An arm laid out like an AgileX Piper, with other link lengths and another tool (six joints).
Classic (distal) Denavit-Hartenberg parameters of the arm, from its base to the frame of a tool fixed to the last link. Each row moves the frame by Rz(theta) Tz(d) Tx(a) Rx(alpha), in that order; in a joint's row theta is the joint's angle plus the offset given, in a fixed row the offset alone. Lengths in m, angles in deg.
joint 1: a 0; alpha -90; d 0.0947; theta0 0
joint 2: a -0.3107; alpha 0; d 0; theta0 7.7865
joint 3: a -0.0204; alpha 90; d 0; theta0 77.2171
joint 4: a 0; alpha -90; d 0.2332; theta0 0
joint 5: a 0; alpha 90; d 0; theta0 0
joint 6: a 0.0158; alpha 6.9; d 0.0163; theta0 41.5
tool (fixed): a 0; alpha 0; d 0.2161; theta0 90
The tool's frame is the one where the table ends.
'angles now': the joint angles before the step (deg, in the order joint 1, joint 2, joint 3, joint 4, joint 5, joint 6). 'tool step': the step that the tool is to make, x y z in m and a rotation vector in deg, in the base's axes. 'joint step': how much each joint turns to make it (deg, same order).
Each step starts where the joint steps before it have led.
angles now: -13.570, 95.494, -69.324, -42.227, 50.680, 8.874
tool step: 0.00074, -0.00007, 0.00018, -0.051, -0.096, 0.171
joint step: 0.000, 0.000, -0.001, -0.054, -0.178, -0.052
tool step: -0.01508, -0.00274, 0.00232, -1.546, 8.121, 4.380
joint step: 0.000, -0.306, 0.002, 0.904, 3.936, -9.282
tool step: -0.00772, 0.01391, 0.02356, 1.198, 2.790, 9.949
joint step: 0.000, -5.679, 0.048, 6.508, 0.837, -15.775
